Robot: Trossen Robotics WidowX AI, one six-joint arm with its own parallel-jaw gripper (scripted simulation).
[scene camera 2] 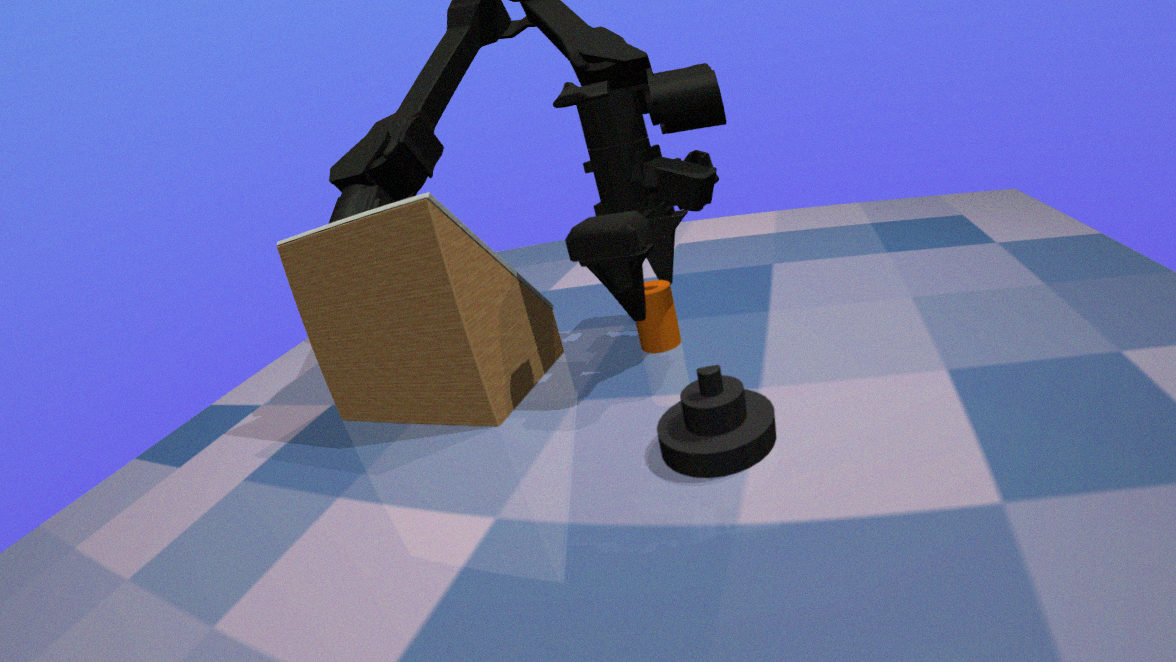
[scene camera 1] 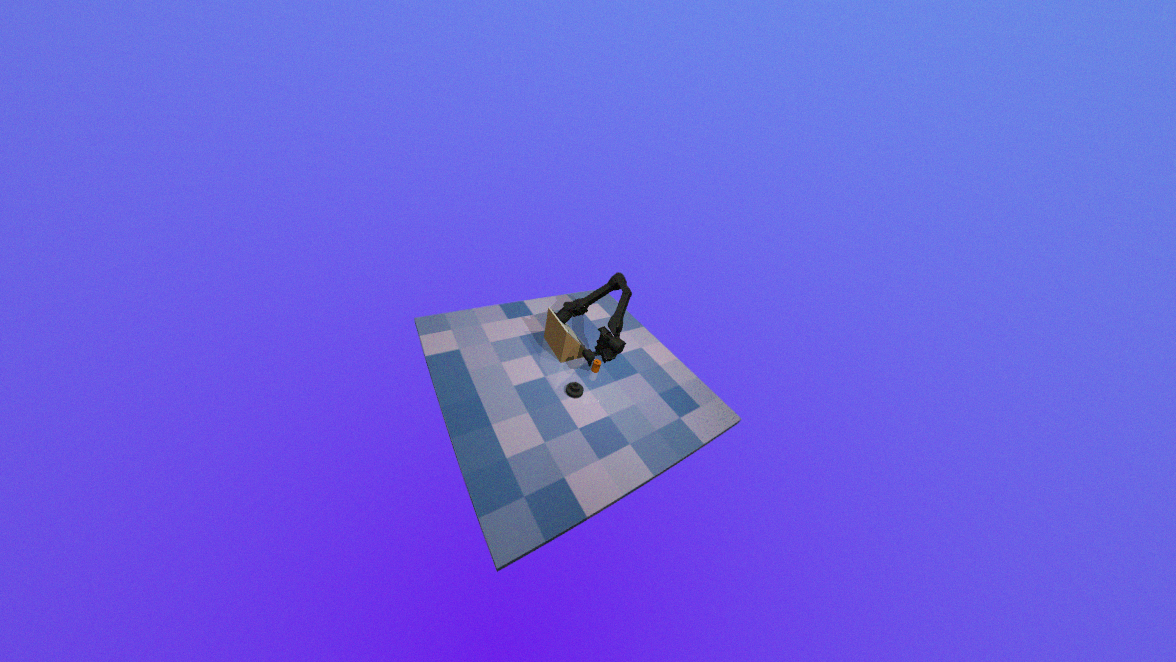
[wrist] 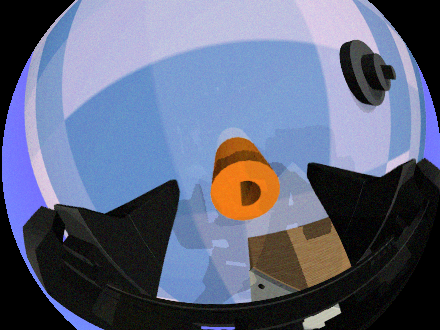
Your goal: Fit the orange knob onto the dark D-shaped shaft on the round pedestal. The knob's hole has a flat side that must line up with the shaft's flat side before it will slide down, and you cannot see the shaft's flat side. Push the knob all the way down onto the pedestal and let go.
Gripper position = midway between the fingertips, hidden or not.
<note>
My gripper point(scene camera 2: 654, 301) is open, with nothing in its grasp. I also see an orange knob point(scene camera 2: 659, 332) and a dark round pedestal point(scene camera 2: 718, 428).
The orange knob also shows in the wrist view point(wrist: 244, 186). My gripper shows as well in the wrist view point(wrist: 245, 178). The dark round pedestal is seen too in the wrist view point(wrist: 367, 75).
</note>
